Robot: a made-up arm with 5 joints.
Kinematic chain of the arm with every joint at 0, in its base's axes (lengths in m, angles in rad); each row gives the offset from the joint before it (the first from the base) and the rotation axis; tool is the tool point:
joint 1: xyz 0 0 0.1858 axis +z
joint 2: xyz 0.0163 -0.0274 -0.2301 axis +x
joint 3: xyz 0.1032 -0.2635 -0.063 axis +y
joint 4: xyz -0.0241 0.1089 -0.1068 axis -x
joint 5: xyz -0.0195 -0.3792 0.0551 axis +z
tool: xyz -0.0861 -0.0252 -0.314
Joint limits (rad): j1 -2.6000..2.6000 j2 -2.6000..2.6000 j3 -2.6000..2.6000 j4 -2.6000..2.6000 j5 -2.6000..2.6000
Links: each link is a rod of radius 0.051 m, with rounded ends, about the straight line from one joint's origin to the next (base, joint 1, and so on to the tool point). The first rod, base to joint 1, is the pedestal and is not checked.
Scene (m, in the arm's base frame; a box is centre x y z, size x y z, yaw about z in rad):
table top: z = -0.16
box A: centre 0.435 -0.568 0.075 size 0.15 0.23 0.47 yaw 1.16
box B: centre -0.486 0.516 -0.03 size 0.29 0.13 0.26 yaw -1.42
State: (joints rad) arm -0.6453 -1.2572 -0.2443 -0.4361 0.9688
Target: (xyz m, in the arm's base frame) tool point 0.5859 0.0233 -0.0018
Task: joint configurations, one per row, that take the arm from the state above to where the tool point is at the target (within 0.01 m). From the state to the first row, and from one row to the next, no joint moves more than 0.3 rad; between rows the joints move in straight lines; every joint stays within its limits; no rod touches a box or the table.
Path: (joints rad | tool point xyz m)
1: -0.6292 -1.2982 -0.5388 -0.4052 1.0704 | -0.1312 -0.7528 0.2717
2: -0.6130 -1.3393 -0.8332 -0.3743 1.1720 | 0.0481 -0.7441 0.3346
3: -0.5969 -1.3803 -1.1277 -0.3435 1.2736 | 0.2160 -0.6780 0.3946
4: -0.5807 -1.4213 -1.4222 -0.3126 1.3752 | 0.3559 -0.5623 0.4451
5: -0.5646 -1.4624 -1.7166 -0.2817 1.4769 | 0.4545 -0.4105 0.4820
6: -0.5484 -1.5034 -2.0111 -0.2508 1.5785 | 0.5041 -0.2394 0.5036
7: -0.5323 -1.5444 -2.3055 -0.2199 1.6801 | 0.5024 -0.0675 0.5108
8: -0.5162 -1.5855 -2.6000 -0.1891 1.7817 | 0.4534 0.0881 0.5068
9: -0.5049 -1.4238 -2.5342 -0.4659 1.7495 | 0.5169 0.0398 0.4556
10: -0.4936 -1.2621 -2.4685 -0.7428 1.7174 | 0.5698 -0.0047 0.3839
11: -0.4823 -1.1004 -2.4027 -1.0196 1.6852 | 0.6071 -0.0352 0.2943
12: -0.4710 -0.9387 -2.3369 -1.2965 1.6530 | 0.6246 -0.0429 0.1935
13: -0.4598 -0.7771 -2.2711 -1.5733 1.6209 | 0.6184 -0.0232 0.0911
14: -0.4485 -0.6154 -2.2054 -1.8501 1.5887 | 0.5859 0.0233 -0.0018

